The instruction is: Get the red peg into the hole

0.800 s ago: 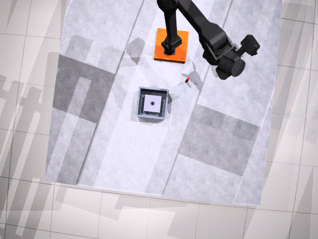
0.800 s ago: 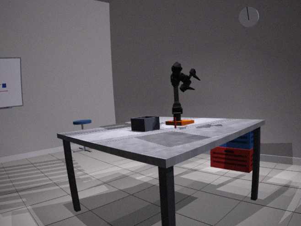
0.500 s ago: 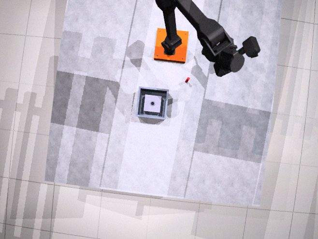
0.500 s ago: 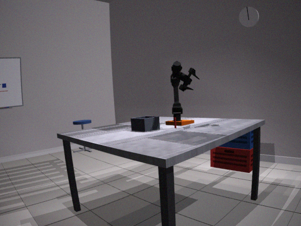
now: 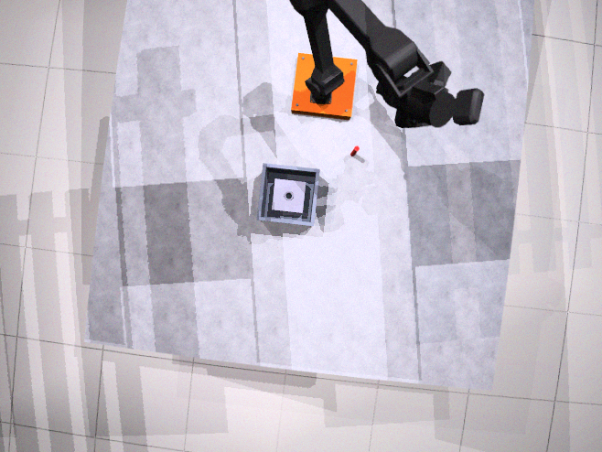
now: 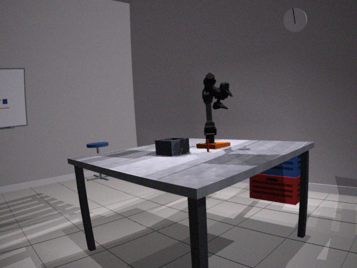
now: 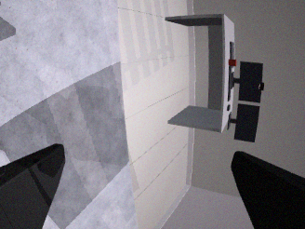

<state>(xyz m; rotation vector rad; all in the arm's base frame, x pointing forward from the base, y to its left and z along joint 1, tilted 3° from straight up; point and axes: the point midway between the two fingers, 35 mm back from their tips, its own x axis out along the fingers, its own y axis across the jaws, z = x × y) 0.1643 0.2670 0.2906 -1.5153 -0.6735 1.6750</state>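
The red peg lies 270 mm below my gripper tip, 180 mm to the right of it and 20 mm ahead of it. Round my gripper tip: white plate: 360 mm to the right, 270 mm below, 170 mm ahead; then grey box: 360 mm to the right, 290 mm below, 170 mm ahead.
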